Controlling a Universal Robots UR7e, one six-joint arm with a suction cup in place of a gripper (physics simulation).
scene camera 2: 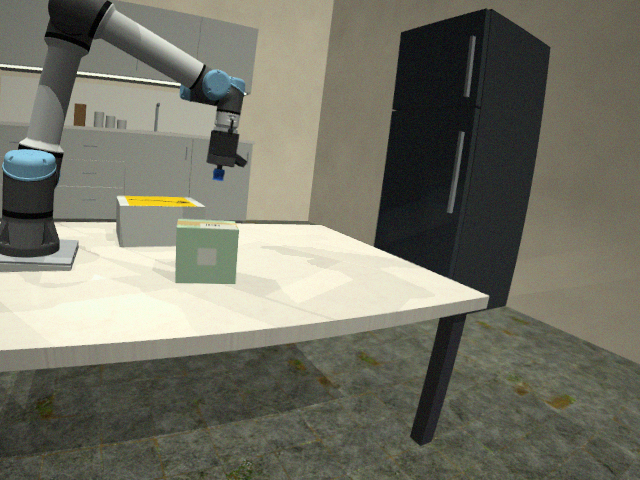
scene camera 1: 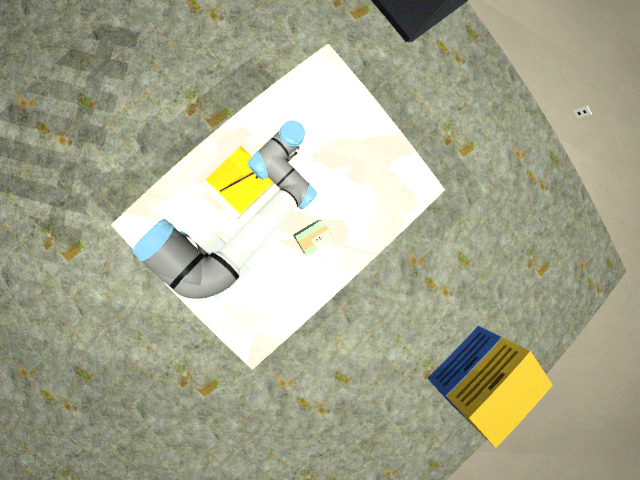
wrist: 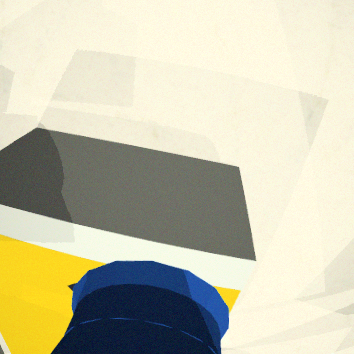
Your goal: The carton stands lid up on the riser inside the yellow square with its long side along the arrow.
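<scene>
The carton (scene camera 1: 308,241) (scene camera 2: 186,253) stands upright on the table, apart from the riser. Its large green side has a grey patch; its narrow top has an orange band and a white label. I cannot tell which face is the lid. The grey riser (scene camera 2: 147,227) (wrist: 150,185) stands farther back, bearing the yellow square (scene camera 1: 242,193) (scene camera 2: 155,200) (wrist: 30,270). The black arrow (scene camera 1: 236,182) is partly hidden by my arm in scene camera 1. My blue suction cup (scene camera 2: 218,174) (wrist: 150,300) is open and empty, above riser height; the arm hides it in scene camera 1.
The table (scene camera 1: 361,103) (scene camera 2: 129,310) bears my arm's base (scene camera 2: 31,227) beside the riser. A black fridge (scene camera 1: 418,15) (scene camera 2: 434,155) stands beyond the table. Grey kitchen cabinets (scene camera 2: 103,155) stand behind. A blue and yellow unit (scene camera 1: 509,392) stands on the floor away from the table.
</scene>
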